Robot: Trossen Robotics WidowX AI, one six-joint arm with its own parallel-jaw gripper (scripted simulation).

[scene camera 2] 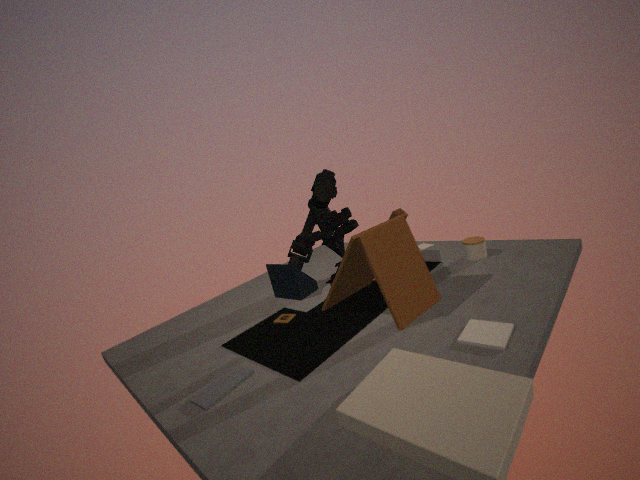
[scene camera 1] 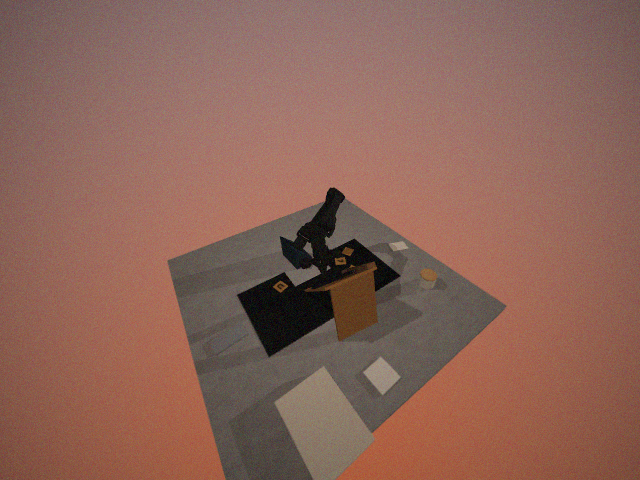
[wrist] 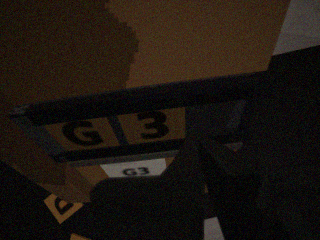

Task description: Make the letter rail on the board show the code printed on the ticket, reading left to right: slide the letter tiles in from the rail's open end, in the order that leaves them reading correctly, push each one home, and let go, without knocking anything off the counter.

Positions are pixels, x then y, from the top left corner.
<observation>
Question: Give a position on a black mat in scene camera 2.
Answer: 295, 349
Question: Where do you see a white pad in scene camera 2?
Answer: At 490, 334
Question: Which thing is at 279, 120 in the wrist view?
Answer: A black mat.
</observation>
